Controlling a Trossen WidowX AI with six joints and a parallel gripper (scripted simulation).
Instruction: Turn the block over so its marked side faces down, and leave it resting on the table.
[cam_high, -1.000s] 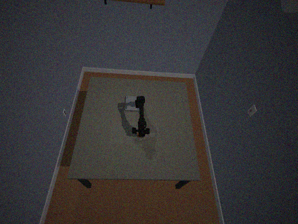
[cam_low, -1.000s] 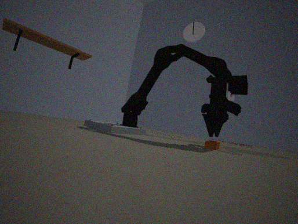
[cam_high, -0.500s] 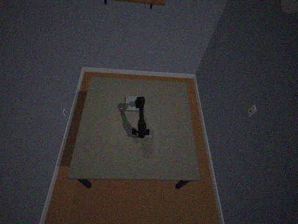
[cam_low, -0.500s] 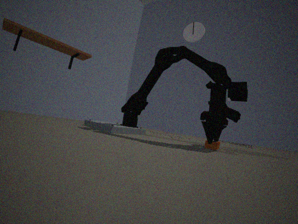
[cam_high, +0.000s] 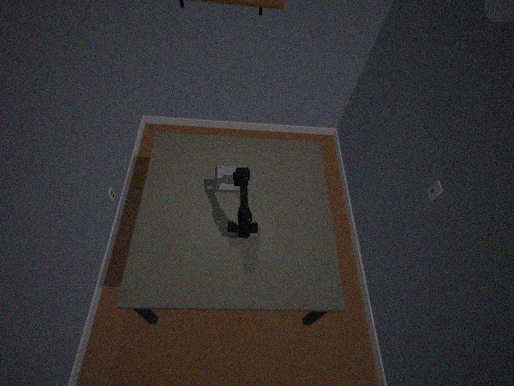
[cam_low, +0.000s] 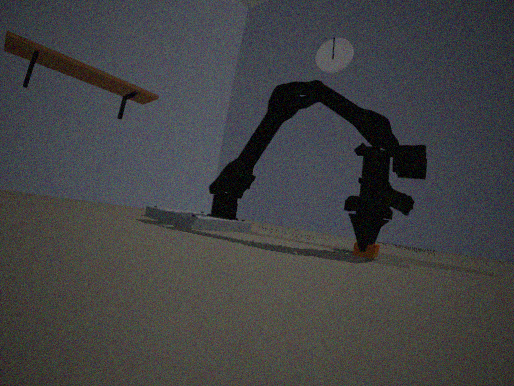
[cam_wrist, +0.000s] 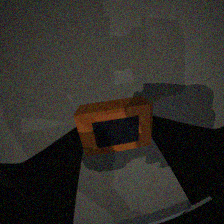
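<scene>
My gripper tip is now 10 mm below the block.
</scene>
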